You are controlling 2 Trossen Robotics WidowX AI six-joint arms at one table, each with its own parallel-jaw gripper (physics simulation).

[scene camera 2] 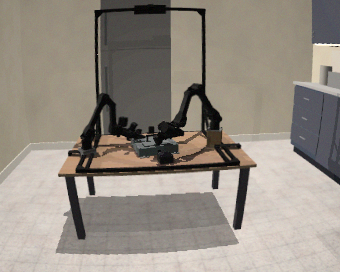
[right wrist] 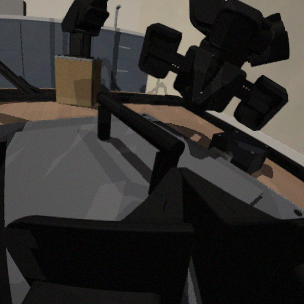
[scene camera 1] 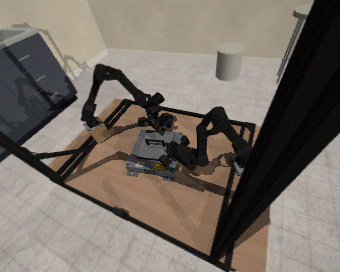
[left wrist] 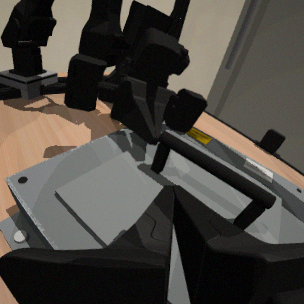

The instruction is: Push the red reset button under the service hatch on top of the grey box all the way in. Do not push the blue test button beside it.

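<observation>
The grey box (scene camera 1: 136,151) (scene camera 2: 156,148) (left wrist: 42,192) (right wrist: 35,165) sits mid-table. A black bar handle (scene camera 1: 155,142) (left wrist: 217,169) (right wrist: 140,123) stands on its top, beside a thin square plate (left wrist: 107,197) lying flat. Neither the red nor the blue button shows in any view. My left gripper (left wrist: 171,192) (right wrist: 192,106) is shut and empty, over the box top on the plate's side of the handle. My right gripper (right wrist: 177,174) (left wrist: 154,141) is shut and empty, close to the handle's end on the side with the yellow label (left wrist: 199,136). Dark fingers hide part of the top.
A wooden block (scene camera 1: 100,133) (scene camera 2: 215,138) (right wrist: 77,81) supports my left arm's base. A small black box (scene camera 2: 165,157) (right wrist: 241,150) sits near a table edge. Black frame bars edge the table. My two grippers are close together above the box. A white label (left wrist: 259,170) is on the box.
</observation>
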